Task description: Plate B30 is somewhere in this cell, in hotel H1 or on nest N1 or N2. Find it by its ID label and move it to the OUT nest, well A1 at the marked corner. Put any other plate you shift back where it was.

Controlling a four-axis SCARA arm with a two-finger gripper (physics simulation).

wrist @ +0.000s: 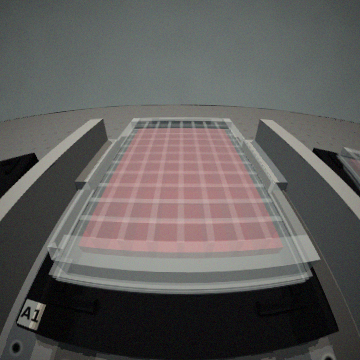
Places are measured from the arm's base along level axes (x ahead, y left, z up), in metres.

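Pixels of known places: gripper, fingertip midpoint: (180, 130).
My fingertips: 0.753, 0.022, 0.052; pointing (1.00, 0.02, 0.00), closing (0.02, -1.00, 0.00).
Observation:
For each thing: its top centre in the pictures, then the offset to it from my fingertips, as dx, dy, dz. "*": a spot on its surface instead.
- clear plate with pink-red wells, top centre: (180, 151) -0.023, +0.000, -0.003
- black nest, top centre: (178, 181) -0.024, +0.001, -0.023
- white A1 tag, surface spot: (31, 314) * -0.101, +0.054, -0.027
- clear plate with pinkish contents, surface spot: (354, 164) * -0.006, -0.147, -0.017
A clear plate with pink-red wells (180, 200) lies level between the two grey fingers of my gripper (180, 130). The finger pads press on its long sides, so the gripper is shut on the plate. No ID label on the plate shows in this view. A black nest (175, 320) is under the plate, its near part sticking out at the bottom of the view. A white A1 tag (31, 314) marks its near left corner. The plate hides the rest of the nest, and I cannot tell whether the plate touches it.
At the right edge, part of another clear plate with pinkish contents (354, 164) shows on a black base (325, 156). Another black base (20, 169) shows at the left edge, beyond the left finger. The grey floor and a plain wall are behind.

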